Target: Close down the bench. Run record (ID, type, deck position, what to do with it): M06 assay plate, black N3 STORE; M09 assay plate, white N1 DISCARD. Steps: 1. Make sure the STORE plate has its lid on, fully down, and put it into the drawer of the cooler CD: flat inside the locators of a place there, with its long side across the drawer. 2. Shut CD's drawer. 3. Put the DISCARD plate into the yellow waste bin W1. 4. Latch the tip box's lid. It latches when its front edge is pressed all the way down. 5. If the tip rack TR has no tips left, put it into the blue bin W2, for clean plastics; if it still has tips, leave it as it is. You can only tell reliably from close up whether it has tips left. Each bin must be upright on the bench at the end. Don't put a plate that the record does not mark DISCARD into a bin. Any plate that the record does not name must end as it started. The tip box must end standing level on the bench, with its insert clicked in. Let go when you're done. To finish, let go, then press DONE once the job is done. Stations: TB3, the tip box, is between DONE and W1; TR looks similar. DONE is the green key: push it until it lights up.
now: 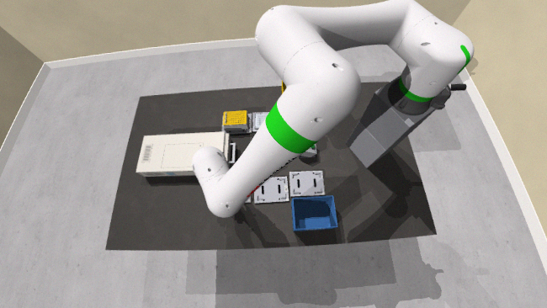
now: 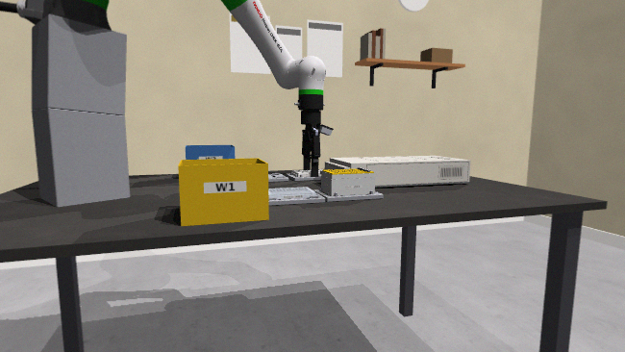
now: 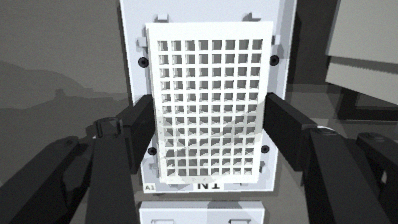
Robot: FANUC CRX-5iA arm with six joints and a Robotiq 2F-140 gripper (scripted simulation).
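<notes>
Now: the white assay plate 20 mm below my hand. From my hand the other things lie so: cooler CD 200 mm ahead, 180 mm to the right; then yellow tip rack TR 390 mm to the right, 20 mm above; then drawer 140 mm ahead, 190 mm to the right.
</notes>
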